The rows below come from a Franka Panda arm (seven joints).
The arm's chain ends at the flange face. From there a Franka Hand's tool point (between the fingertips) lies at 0.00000 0.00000 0.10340 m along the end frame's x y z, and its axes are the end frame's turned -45 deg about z.
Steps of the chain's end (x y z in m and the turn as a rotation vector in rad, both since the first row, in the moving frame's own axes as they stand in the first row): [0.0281, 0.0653, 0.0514, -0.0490, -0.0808, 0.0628]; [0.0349, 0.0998, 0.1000, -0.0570, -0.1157, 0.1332]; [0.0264, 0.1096, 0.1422, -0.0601, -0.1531, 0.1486]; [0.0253, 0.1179, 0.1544, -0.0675, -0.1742, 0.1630]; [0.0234, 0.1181, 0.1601, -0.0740, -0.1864, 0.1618]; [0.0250, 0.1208, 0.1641, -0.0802, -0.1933, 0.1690]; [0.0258, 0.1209, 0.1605, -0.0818, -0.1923, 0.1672]
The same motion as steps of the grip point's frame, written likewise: [-0.0357, 0.0634, 0.0509, 0.0225, -0.0918, 0.0628]; [-0.0582, 0.0901, 0.0991, 0.0415, -0.1221, 0.1332]; [-0.0738, 0.0883, 0.1408, 0.0658, -0.1508, 0.1486]; [-0.0823, 0.0921, 0.1526, 0.0754, -0.1709, 0.1630]; [-0.0851, 0.0904, 0.1580, 0.0795, -0.1841, 0.1618]; [-0.0868, 0.0932, 0.1618, 0.0800, -0.1934, 0.1690]; [-0.0864, 0.0941, 0.1583, 0.0781, -0.1938, 0.1672]
